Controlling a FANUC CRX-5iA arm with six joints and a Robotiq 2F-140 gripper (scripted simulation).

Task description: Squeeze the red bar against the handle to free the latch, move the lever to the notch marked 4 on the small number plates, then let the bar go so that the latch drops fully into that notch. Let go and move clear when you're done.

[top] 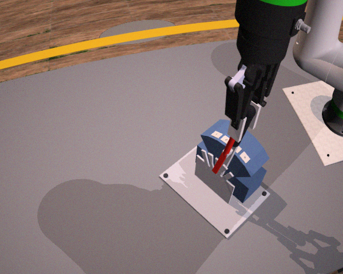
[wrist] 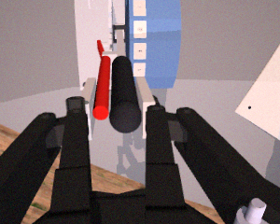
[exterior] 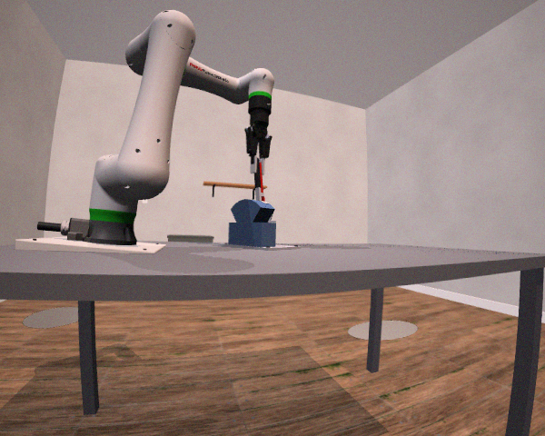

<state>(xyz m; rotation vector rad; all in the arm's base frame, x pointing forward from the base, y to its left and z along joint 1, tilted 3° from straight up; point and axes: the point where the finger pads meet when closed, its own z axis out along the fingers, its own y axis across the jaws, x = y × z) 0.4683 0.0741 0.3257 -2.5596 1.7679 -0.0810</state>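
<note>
The red bar is 11 cm below my hand, 2 cm ahead of it and 1 cm to the right of it.
</note>
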